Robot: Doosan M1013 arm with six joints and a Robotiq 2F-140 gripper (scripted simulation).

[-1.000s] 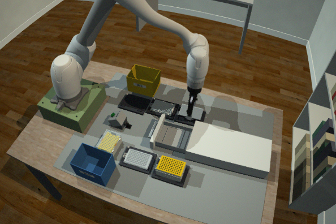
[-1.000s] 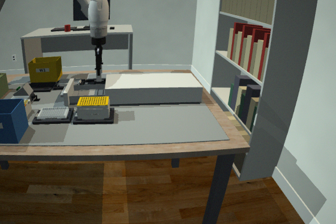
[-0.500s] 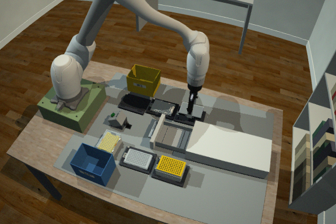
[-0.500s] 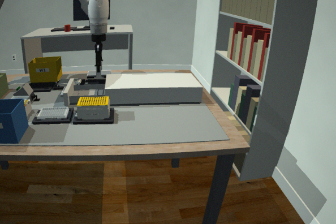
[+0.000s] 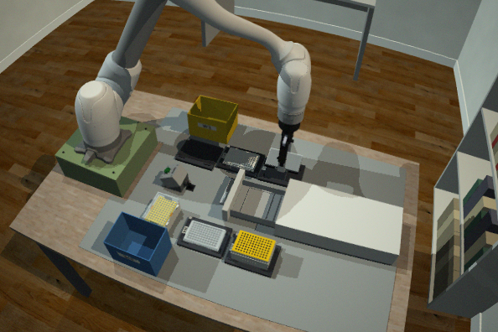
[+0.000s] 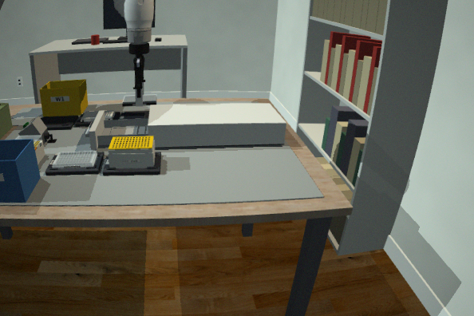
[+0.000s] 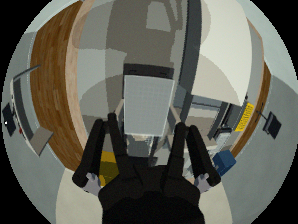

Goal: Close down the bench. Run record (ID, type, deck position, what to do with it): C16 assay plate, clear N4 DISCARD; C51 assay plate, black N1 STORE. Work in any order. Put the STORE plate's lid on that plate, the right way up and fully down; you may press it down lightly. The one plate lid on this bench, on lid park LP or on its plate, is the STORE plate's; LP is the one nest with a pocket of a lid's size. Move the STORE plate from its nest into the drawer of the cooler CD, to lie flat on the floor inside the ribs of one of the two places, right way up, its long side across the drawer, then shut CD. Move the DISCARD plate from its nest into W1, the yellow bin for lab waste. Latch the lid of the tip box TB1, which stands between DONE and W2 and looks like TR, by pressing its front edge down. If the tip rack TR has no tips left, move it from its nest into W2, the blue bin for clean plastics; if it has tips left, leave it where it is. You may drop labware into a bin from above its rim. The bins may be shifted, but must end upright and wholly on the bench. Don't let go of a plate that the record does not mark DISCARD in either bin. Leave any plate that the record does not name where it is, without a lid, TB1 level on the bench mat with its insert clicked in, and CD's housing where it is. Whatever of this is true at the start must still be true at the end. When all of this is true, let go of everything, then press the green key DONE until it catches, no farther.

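Right now my hand is 1 cm past the cooler drawer, 18 cm to the left of it and 7 cm above it. Also, from my hand: cooler CD 12 cm ahead, 18 cm to the right, 6 cm below; then black plate 2 cm below; then grey plate lid 1 cm below.
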